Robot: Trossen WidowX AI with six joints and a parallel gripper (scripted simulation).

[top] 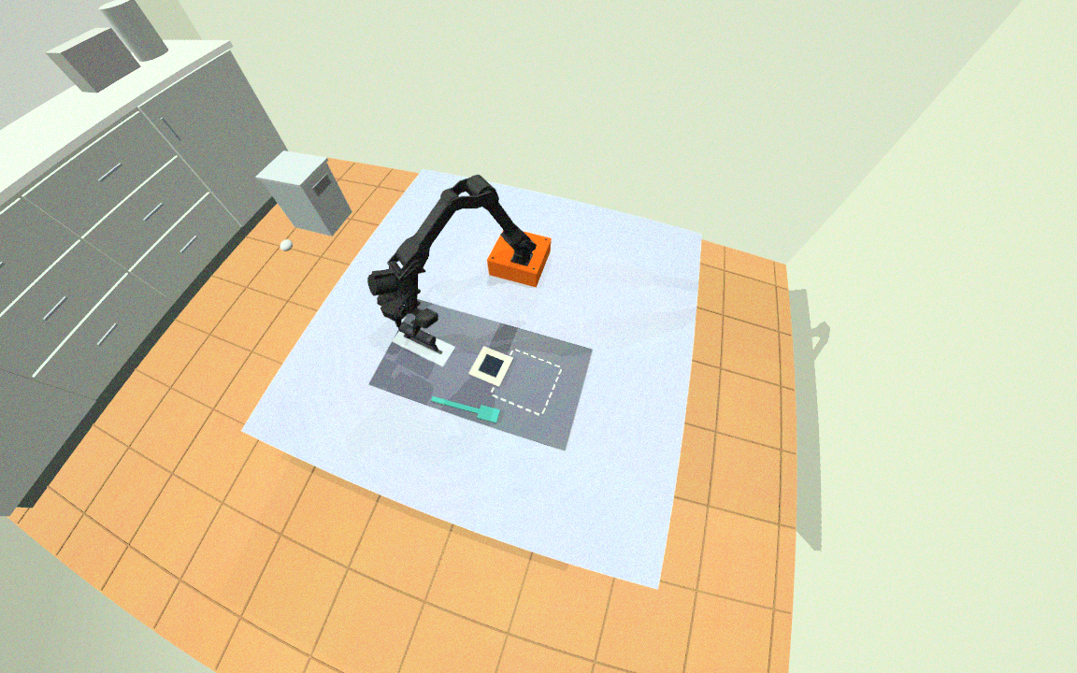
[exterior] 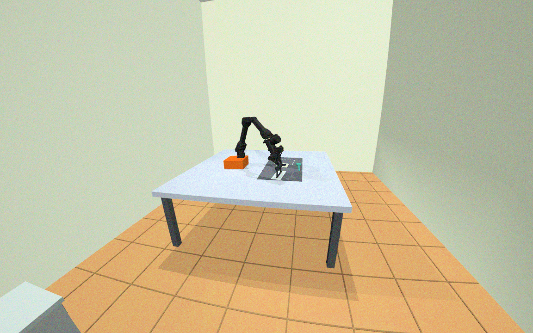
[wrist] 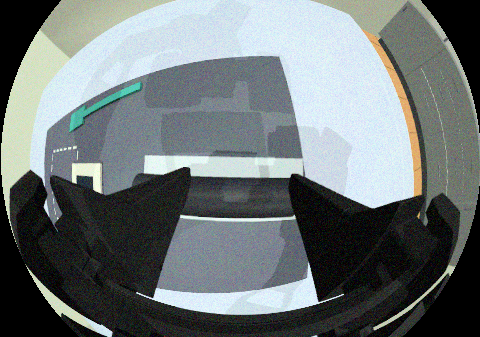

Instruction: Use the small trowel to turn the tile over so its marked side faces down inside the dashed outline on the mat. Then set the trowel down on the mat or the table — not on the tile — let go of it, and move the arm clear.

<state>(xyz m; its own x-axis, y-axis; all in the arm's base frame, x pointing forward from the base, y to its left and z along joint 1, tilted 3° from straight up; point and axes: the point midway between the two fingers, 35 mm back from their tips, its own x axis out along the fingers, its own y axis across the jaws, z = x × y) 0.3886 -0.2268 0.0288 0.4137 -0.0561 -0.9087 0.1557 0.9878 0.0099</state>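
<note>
My gripper tip is now 240 mm to the right of the grey mat and 120 mm above it. From my gripper tip the other things lie so: teal trowel (260 mm to the left, 140 mm ahead, 90 mm below); square tile (260 mm to the left, 90 mm below, 10 mm behind).
</note>
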